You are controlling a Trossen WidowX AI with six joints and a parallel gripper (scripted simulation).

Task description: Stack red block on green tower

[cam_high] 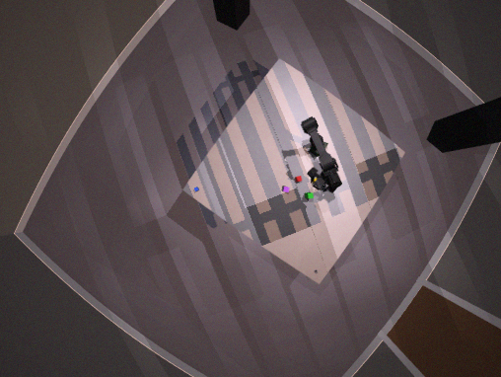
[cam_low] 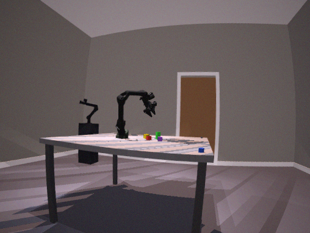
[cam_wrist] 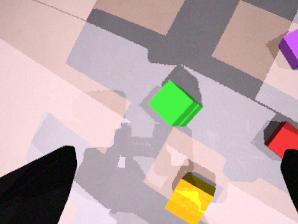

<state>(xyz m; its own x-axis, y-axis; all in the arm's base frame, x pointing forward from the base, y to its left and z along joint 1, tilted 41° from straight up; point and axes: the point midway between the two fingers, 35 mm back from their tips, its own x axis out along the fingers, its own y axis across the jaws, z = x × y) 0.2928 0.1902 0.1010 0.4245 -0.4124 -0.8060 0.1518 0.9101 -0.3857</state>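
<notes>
The red block is 220 mm below my gripper tip, 90 mm to the right of it and 20 mm behind it. The rest, counted from my gripper tip: purple block (220 mm below, 120 mm to the right, 100 mm ahead); yellow block (210 mm below, 80 mm behind, 40 mm to the left); blue block (690 mm to the right, 450 mm ahead, 220 mm below).
</notes>
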